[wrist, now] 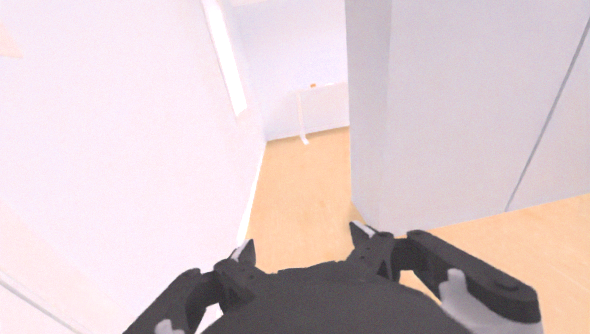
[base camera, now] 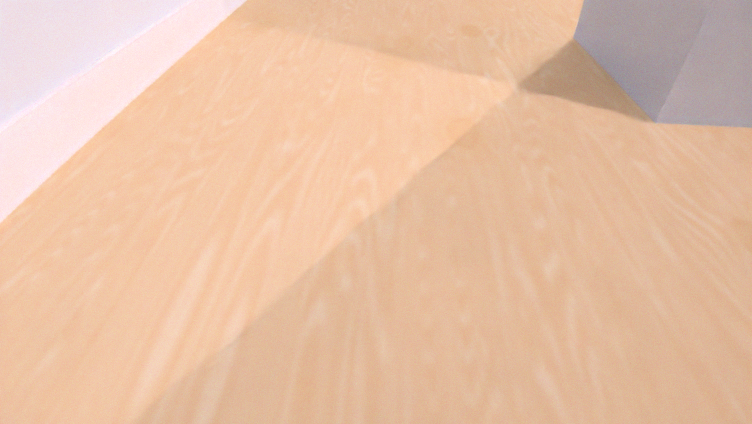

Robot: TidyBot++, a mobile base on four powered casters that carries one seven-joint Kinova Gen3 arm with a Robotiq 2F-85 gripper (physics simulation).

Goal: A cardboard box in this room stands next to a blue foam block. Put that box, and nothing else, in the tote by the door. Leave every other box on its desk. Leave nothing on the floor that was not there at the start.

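Places are measured from the arm's base along level axes (x ahead, y left, z up), in metres.
Where they show: gripper, between the fingertips: [wrist: 303, 240].
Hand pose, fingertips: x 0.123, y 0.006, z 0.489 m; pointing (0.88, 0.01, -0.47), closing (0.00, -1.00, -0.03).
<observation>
After its pixels a point has its place.
My gripper [wrist: 303, 240] @(x 0.123, y 0.006, z 0.489 m) is open and empty, with its two fingers wide apart at the bottom of the wrist view. A tiny orange-brown thing [wrist: 313, 85] @(x 3.052, y -0.574, z 0.579 m) sits at the top edge of a white desk [wrist: 301, 117] @(x 3.318, y -0.325, z 0.058 m) by the far wall in the wrist view, far beyond the gripper. It is too small to tell whether it is a cardboard box. A blue foam block and the tote do not show in either view.
A large grey cabinet or partition [base camera: 631, 52] @(x 0.927, y -0.458, z -0.330 m) [wrist: 430, 110] @(x 0.767, y -0.676, z 0.413 m) stands on the right. A white wall [wrist: 140, 130] @(x 0.637, y 0.506, z 0.569 m) with a bright window [wrist: 226, 55] @(x 2.247, y 0.501, z 1.051 m) runs along the left. Wood floor [base camera: 368, 237] @(x 0.455, y 0.024, z -0.397 m) [wrist: 300, 190] @(x 1.538, y -0.024, z -0.397 m) leads between them towards the far desk.
</observation>
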